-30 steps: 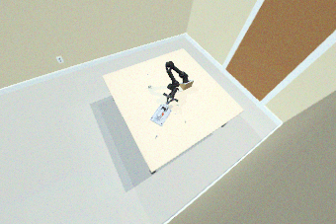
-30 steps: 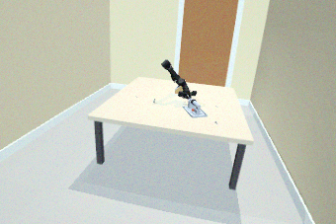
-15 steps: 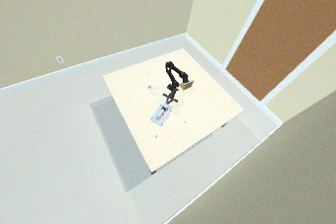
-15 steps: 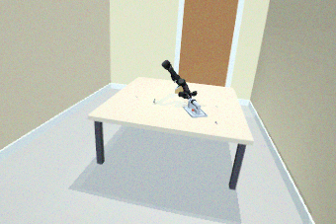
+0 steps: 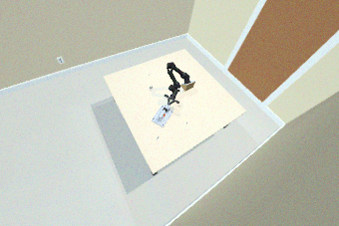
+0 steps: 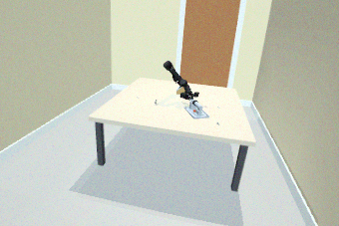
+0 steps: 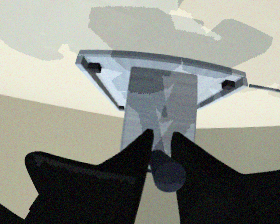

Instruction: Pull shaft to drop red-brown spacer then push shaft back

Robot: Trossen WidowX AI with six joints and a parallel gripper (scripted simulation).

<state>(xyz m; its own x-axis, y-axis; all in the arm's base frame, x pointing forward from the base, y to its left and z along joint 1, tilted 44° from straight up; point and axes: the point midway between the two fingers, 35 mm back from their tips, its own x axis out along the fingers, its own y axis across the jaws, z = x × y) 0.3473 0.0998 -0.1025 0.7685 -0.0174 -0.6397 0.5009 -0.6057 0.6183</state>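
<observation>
The shaft is 30 mm ahead of my gripper tip, 20 mm to the left of it and 20 mm above it. Also, from my gripper tip: light grey base plate: 100 mm ahead, 60 mm to the left, 10 mm below; red-brown spacer: 90 mm ahead, 50 mm to the left, 50 mm below.
</observation>
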